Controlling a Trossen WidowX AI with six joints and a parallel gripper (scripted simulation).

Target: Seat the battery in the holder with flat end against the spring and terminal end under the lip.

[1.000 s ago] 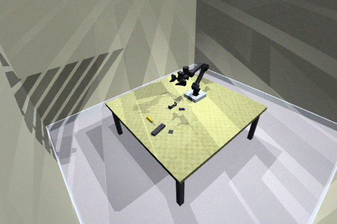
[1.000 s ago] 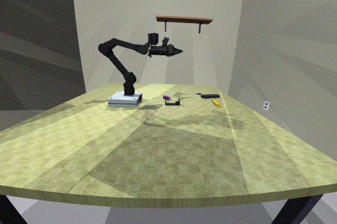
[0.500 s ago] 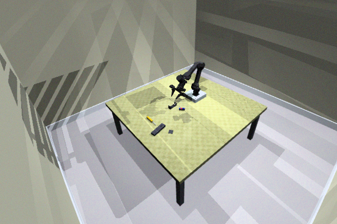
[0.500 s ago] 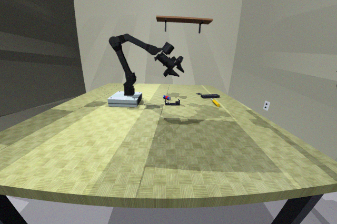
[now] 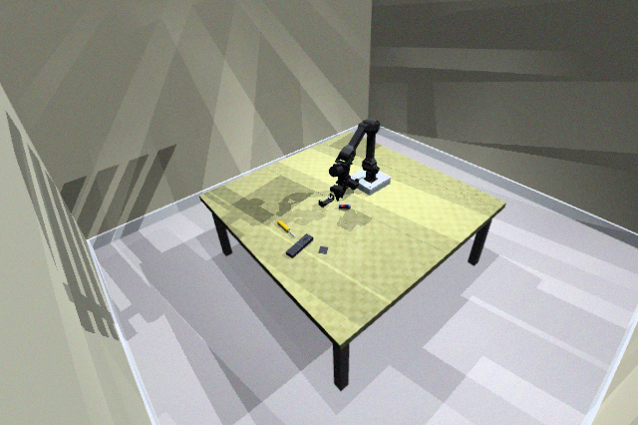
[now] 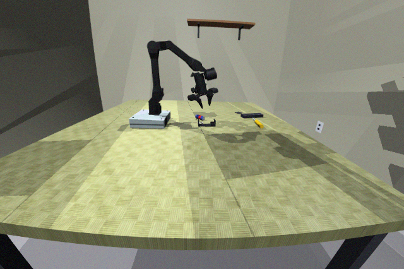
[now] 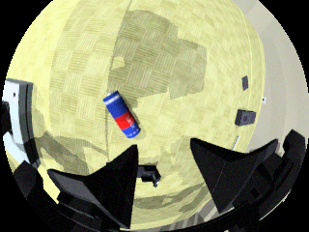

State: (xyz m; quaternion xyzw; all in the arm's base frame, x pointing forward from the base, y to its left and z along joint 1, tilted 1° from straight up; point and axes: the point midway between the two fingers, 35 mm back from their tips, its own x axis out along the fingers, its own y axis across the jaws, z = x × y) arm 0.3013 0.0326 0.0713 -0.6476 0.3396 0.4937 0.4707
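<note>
Now: gripper tip 7 cm above the battery and 4 cm past it. Also, from my gripper tip: yellow screwdriver (31 cm ahead, 8 cm to the right, 7 cm below).
</note>
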